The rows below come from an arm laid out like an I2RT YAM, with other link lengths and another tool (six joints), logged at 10 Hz.
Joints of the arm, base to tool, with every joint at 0 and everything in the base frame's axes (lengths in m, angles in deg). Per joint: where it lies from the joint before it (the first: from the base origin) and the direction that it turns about. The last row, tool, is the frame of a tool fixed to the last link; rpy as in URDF.
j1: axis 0 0 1 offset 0 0 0.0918
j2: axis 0 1 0 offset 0.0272 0.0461 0.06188
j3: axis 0 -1 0 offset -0.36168 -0.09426 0
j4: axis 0 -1 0 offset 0.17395 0.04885 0.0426
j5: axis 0 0 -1 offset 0.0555 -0.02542 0.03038
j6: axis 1 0 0 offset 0.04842 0 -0.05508
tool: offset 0.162 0.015 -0.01 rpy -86.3 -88.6 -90
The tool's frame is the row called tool.
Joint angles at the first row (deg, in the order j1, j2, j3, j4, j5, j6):
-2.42 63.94 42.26 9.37 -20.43 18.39
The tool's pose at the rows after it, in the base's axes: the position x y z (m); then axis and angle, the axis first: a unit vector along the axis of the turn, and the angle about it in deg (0 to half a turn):
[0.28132 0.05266 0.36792 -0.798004 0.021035 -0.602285 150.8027]
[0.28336 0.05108 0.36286 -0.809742 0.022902 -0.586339 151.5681]
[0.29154 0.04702 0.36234 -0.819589 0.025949 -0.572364 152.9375]
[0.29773 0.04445 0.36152 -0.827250 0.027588 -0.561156 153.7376]
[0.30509 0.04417 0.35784 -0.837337 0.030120 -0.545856 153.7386]
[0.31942 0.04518 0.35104 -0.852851 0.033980 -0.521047 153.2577]
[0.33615 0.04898 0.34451 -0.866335 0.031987 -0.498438 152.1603]
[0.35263 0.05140 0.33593 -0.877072 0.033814 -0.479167 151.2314]
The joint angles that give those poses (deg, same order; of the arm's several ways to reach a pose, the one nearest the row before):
-2.50 63.96 42.46 7.94 -20.40 17.98
-2.61 64.88 44.27 4.58 -20.14 17.08
-2.74 66.72 47.55 0.86 -19.26 15.99
-2.94 68.23 49.96 -1.78 -18.92 15.22
-3.07 70.26 51.99 -3.92 -19.16 14.94
-3.16 74.04 55.11 -6.59 -19.84 14.79
-3.16 78.26 58.22 -8.36 -21.25 14.50
-3.16 82.22 60.44 -9.04 -22.26 14.57

